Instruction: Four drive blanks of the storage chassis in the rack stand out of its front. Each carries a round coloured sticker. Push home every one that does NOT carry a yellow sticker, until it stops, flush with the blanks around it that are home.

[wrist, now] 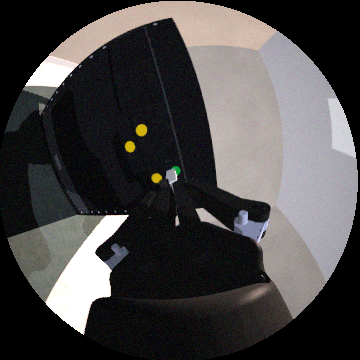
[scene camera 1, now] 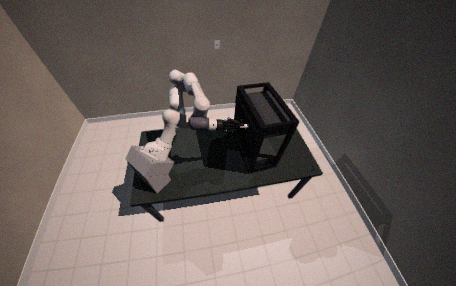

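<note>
The black storage chassis sits in the rack point(scene camera 1: 254, 147); its dark front fills the upper left of the wrist view. Three yellow stickers show there: an upper one point(wrist: 141, 130), one just below left of it point(wrist: 130, 146), and a lower one point(wrist: 156, 178). A green sticker point(wrist: 176, 170) lies to the right of the lower yellow one, partly covered by the fingertips. My gripper point(scene camera 1: 246, 126) point(wrist: 172, 175) is shut and empty, its tips at the chassis front over the lower left edge of the green sticker. Whether they touch the blank, and how far the blanks stand out, is too dark to tell.
The rack stands on the dark table point(scene camera 1: 200, 187), at its right part. The arm's pale base block point(scene camera 1: 152, 170) is at the table's left end. Walls stand behind and to the right, with a wall socket point(scene camera 1: 217, 44) on the back one.
</note>
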